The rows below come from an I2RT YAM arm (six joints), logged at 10 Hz.
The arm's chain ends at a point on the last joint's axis. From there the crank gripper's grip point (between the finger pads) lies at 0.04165 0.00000 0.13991 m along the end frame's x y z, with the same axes.
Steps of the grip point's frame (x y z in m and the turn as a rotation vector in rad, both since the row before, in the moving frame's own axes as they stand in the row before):
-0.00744 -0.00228 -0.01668 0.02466 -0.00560 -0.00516
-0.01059 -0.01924 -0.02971 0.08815 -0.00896 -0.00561
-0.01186 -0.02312 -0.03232 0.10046 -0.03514 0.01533
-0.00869 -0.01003 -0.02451 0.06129 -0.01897 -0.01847
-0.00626 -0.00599 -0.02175 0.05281 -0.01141 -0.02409
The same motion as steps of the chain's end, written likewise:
-0.00665 0.00139 -0.01687 0.02466 -0.00560 -0.00516
-0.00930 -0.00668 -0.02952 0.08815 -0.00896 -0.00561
-0.00703 -0.00962 -0.03302 0.10046 -0.03514 0.01533
-0.00594 -0.00069 -0.02499 0.06129 -0.01897 -0.01847
-0.00456 0.00239 -0.02199 0.05281 -0.01141 -0.02409

